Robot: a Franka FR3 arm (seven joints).
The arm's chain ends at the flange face. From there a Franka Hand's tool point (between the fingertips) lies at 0.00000 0.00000 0.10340 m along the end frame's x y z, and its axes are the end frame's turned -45 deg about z.
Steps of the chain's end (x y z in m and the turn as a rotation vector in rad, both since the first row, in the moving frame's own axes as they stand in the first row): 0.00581 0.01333 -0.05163 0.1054 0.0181 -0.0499; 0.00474 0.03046 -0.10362 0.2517 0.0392 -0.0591; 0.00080 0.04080 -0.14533 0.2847 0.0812 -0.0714; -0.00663 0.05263 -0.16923 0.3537 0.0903 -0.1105; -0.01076 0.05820 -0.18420 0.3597 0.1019 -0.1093; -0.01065 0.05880 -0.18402 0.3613 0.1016 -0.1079
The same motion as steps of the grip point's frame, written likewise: 0.00353 0.00694 -0.05222 0.0617 0.0873 -0.0499; 0.00238 0.00890 -0.10696 0.1503 0.2057 -0.0591; -0.00247 0.01382 -0.14983 0.1439 0.2587 -0.0714; -0.01127 0.01196 -0.17604 0.1863 0.3140 -0.1105; -0.01688 0.01335 -0.19134 0.1823 0.3264 -0.1093; -0.01713 0.01374 -0.19121 0.1836 0.3273 -0.1079
